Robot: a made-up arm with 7 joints.
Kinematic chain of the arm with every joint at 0, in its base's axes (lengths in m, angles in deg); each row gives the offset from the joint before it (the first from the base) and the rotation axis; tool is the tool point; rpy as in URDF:
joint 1: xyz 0 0 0.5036 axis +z
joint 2: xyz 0 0 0 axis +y
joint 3: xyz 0 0 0.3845 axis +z
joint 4: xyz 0.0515 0 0 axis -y
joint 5: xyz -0.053 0 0.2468 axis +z
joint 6: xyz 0 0 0 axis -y
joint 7: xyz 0.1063 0 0 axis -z
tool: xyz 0 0 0 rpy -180 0 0
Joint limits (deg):
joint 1: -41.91..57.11
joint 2: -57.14..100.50
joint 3: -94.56..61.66
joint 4: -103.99..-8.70
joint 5: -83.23..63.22
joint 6: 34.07..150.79
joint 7: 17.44..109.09
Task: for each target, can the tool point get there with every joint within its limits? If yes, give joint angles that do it. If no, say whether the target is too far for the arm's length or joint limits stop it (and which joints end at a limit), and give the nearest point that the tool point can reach.
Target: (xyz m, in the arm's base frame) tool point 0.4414 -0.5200 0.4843
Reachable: yes | joints -22.76 79.63 -61.89 -69.60 34.92 121.92 40.80
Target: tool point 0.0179 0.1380 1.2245
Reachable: yes | joints 42.05 2.38 23.22 -21.51 -67.88 122.80 42.94
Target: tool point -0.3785 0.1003 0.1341
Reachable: no: joint limits stop it (at a limit: joint 1, joint 2, joint 4) | nearest point -0.0810 0.3282 0.2014 | short by 0.381 m
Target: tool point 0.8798 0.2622 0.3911
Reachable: no: too far | nearest point 0.7102 0.2117 0.4128 | short by 0.178 m
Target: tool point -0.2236 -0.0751 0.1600
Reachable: no: joint limits stop it (at a limit: joint 1, joint 2, joint 4, joint 6) | nearest point 0.0494 -0.2713 0.1627 | short by 0.336 m
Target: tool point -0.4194 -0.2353 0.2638
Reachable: no: joint limits stop it (at a limit: joint 2, joint 3, joint 4, joint 6) | nearest point -0.4121 -0.2312 0.5895 | short by 0.326 m
